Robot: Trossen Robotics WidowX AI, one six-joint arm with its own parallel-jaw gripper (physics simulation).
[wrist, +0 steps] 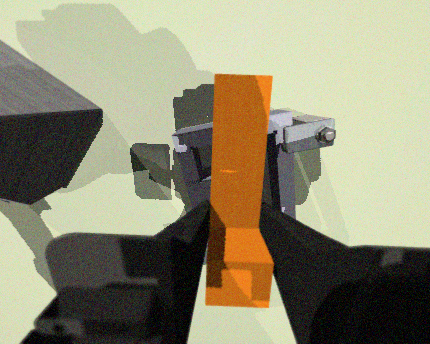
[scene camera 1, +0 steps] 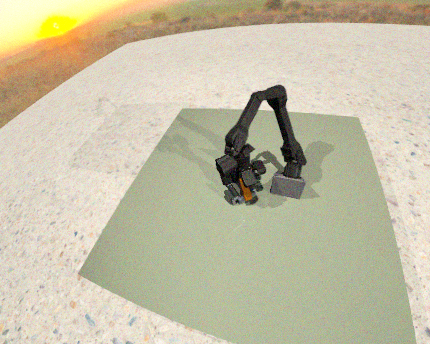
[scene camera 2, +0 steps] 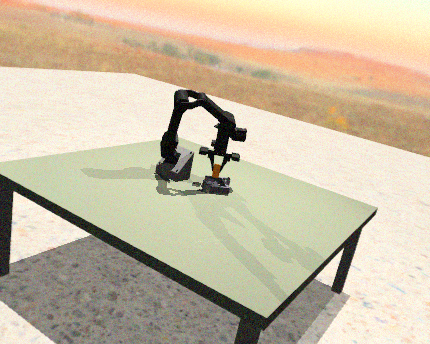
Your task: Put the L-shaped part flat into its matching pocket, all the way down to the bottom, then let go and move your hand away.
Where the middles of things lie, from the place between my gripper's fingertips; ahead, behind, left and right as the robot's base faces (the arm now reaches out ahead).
The orange L-shaped part [wrist: 239, 269] lies 10 mm behind my hand and 20 mm to the left of it.
